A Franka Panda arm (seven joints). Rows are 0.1 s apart.
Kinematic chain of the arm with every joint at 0, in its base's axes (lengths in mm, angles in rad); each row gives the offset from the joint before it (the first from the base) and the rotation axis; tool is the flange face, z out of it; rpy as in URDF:
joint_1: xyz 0 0 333 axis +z
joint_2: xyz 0 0 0 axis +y
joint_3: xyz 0 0 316 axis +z
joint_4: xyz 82.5 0 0 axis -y
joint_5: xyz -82.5 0 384 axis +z
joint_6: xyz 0 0 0 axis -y
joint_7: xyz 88 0 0 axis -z
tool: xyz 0 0 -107 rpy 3.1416 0 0
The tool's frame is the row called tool.
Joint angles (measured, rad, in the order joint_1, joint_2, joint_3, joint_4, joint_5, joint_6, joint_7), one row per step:
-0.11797 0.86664 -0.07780 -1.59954 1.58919 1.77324 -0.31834
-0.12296 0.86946 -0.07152 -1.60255 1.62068 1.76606 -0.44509
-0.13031 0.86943 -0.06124 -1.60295 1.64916 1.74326 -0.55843
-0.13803 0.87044 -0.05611 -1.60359 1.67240 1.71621 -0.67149
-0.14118 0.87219 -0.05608 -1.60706 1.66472 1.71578 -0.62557
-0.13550 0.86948 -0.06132 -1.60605 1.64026 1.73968 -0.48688
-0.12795 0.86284 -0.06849 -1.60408 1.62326 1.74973 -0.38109
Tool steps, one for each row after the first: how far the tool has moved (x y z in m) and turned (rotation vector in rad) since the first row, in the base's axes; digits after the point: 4 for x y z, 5 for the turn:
0.0004 0.0010 -0.0006 -0.00910 -0.11850 0.00280
0.0017 0.0042 0.0028 -0.00309 -0.23277 0.01054
0.0021 0.0047 0.0054 -0.00184 -0.34605 0.01719
-0.0001 0.0030 0.0025 0.01013 -0.29696 0.01376
-0.0002 0.0014 0.0014 0.01778 -0.16221 0.00241
0.0008 0.0011 0.0046 0.02677 -0.06697 -0.00466

